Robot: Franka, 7 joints.
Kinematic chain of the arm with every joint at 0, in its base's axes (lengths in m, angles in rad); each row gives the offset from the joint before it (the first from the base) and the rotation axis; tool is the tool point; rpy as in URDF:
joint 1: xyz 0 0 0.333 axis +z
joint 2: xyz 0 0 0 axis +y
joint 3: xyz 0 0 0.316 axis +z
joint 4: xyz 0.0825 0 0 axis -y
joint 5: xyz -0.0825 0 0.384 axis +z
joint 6: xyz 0 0 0 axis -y
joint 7: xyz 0.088 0 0 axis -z
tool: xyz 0 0 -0.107 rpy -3.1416 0 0
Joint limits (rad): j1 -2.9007..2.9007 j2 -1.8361..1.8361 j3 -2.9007..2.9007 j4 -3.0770..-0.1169 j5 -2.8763..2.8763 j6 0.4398..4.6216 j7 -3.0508..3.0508
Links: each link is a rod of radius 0.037 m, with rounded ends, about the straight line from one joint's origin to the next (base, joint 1, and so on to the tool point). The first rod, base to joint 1, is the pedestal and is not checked.
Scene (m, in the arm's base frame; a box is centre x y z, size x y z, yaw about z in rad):
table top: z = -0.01
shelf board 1: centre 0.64 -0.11 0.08 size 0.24 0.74 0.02 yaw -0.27
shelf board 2: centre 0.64 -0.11 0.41 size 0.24 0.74 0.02 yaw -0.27
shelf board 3: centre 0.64 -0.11 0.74 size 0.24 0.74 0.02 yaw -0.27
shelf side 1: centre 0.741 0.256 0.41 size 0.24 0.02 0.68 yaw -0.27
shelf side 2: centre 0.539 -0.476 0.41 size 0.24 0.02 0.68 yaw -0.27
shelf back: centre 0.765 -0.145 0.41 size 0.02 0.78 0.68 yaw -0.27
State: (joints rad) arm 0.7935 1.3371 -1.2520 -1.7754 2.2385 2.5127 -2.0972
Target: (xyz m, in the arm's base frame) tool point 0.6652 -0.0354 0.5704
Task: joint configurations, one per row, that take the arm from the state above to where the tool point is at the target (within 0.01 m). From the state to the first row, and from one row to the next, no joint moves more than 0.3 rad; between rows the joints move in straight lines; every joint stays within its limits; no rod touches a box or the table.
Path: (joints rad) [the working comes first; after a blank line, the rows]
Joints at the target: 1.0646 1.1432 -1.7029 -1.6146 2.2272 2.5941 -2.0972
Straight joint move there: touches shelf board 2.

1: 1.0097 1.2841 -1.2466 -2.0455 2.2749 2.6489 -2.0972
2: 1.2259 1.2311 -1.2412 -2.3156 2.3113 2.7852 -2.0972
3: 1.4421 1.1782 -1.2359 -2.5857 2.3477 2.9214 -2.0972
4: 1.5106 1.2741 -1.4780 -2.4789 2.3336 2.9478 -2.0972
5: 1.5791 1.3701 -1.7201 -2.3721 2.3195 2.9742 -2.0972
6: 1.6477 1.4660 -1.9622 -2.2653 2.3054 3.0006 -2.0972
7: 1.4533 1.3584 -1.8758 -2.0484 2.2793 2.8651 -2.0972
8: 1.2590 1.2508 -1.7894 -1.8315 2.2533 2.7296 -2.0972
9: 1.0646 1.1432 -1.7029 -1.6146 2.2272 2.5941 -2.0972

